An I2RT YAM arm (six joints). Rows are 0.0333 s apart.
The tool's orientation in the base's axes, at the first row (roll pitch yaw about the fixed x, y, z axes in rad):
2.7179, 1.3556, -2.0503
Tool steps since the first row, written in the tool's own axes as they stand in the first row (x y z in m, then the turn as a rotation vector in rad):
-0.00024, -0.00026, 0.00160, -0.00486, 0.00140, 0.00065
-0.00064, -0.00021, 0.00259, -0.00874, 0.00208, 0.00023
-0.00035, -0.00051, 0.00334, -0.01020, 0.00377, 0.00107
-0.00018, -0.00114, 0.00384, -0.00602, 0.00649, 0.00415
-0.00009, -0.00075, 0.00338, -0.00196, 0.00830, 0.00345
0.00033, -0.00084, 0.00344, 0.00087, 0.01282, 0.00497
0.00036, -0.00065, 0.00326, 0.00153, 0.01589, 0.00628
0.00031, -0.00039, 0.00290, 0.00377, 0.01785, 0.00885
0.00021, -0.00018, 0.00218, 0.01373, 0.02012, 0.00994
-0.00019, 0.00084, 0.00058, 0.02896, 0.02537, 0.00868
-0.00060, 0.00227, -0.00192, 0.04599, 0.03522, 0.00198
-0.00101, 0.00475, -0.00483, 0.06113, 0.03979, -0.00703
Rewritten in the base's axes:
0.00036, 0.00160, -0.00010, -0.00088, 0.00165, 0.00474
0.00039, 0.00265, 0.00010, -0.00120, 0.00201, 0.00868
0.00070, 0.00331, -0.00035, -0.00269, 0.00322, 0.01009
0.00133, 0.00372, -0.00067, -0.00567, 0.00562, 0.00564
0.00091, 0.00328, -0.00064, -0.00790, 0.00428, 0.00197
0.00096, 0.00325, -0.00107, -0.01260, 0.00553, -0.00069
0.00076, 0.00308, -0.00104, -0.01566, 0.00688, -0.00132
0.00049, 0.00276, -0.00090, -0.01771, 0.00910, -0.00384
0.00026, 0.00208, -0.00065, -0.02090, 0.00843, -0.01358
-0.00079, 0.00066, 0.00015, -0.02767, 0.00465, -0.02775
-0.00229, -0.00162, 0.00116, -0.03945, -0.00451, -0.04222
-0.00484, -0.00424, 0.00234, -0.04590, -0.01592, -0.05486

